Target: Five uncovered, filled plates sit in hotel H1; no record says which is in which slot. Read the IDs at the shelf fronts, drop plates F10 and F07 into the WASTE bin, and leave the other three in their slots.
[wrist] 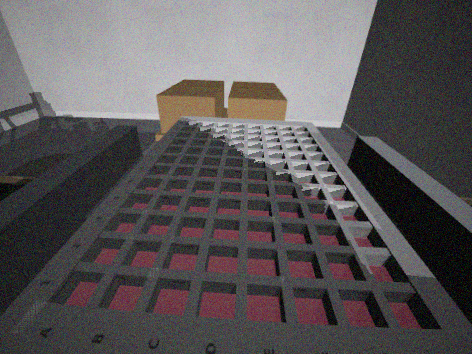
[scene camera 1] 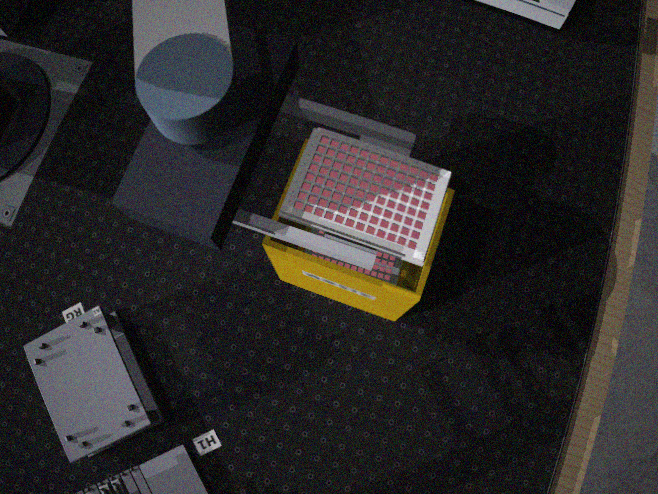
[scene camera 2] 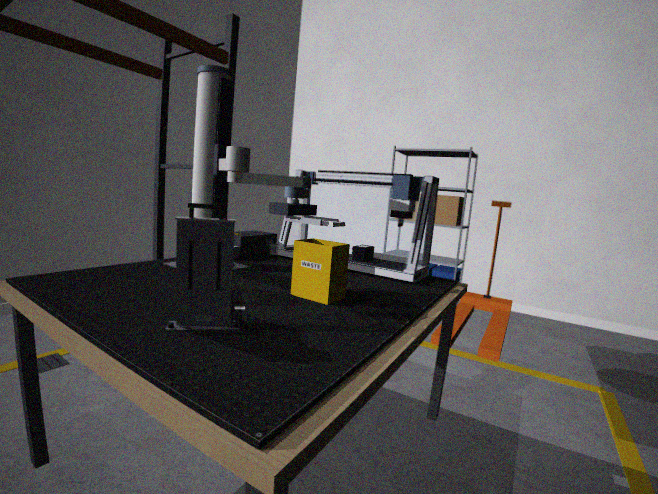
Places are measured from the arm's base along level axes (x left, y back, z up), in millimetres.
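Pixels of known places: gripper, fingertip midpoint: (wrist: 244,150) (scene camera 1: 394,201) (scene camera 2: 329,222).
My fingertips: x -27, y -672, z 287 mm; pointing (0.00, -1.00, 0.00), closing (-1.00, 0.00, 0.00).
For each thing: its top centre in the pictures, then the offset to it from my fingertips. "pt": a spot on its surface instead.
- filled plate, top centre: (wrist: 245,167) (scene camera 1: 367,190) (scene camera 2: 324,220) dx +0, dy +24, dz +4 mm
- yellow WASTE bin, top centre: (scene camera 1: 360,216) (scene camera 2: 322,242) dx +1, dy +26, dz -74 mm
- pink-filled plate, top centre: (scene camera 1: 353,257) dx +1, dy +25, dz -254 mm
- Hotel H1, surface spot: (scene camera 1: 178,470) pt dx -338, dy +147, dz -266 mm
- tall dark tower, surface spot: (scene camera 2: 204,255) pt dx -466, dy +83, dz -83 mm
- RG label, surface spot: (scene camera 1: 73,313) pt dx -200, dy +367, dz -274 mm
My gripper (scene camera 1: 394,202) (scene camera 2: 333,222) (wrist: 244,150) is shut on a filled plate (scene camera 1: 366,191) (wrist: 247,225), one finger along each long side. The plate is level above the yellow WASTE bin (scene camera 1: 361,303) (scene camera 2: 318,281), covering most of its opening in scene camera 1. Its ID cannot be read. Through the gap at the bin's front, part of another pink-filled plate (scene camera 1: 383,266) shows inside. Hotel H1 (scene camera 1: 178,470) is partly in view at the bottom left of scene camera 1, beside its label. A tall dark tower (scene camera 2: 204,255) in scene camera 2 appears to be H1; its slots and IDs are hidden.
A grey stand (scene camera 1: 87,385) with short pegs is by the RG label (scene camera 1: 73,313), left of the bin. The arm's round blue-grey joint (scene camera 1: 183,87) is left of the plate. A gantry frame (scene camera 2: 422,228) stands behind the bin. The table's wooden edge (scene camera 1: 600,319) runs down the right.
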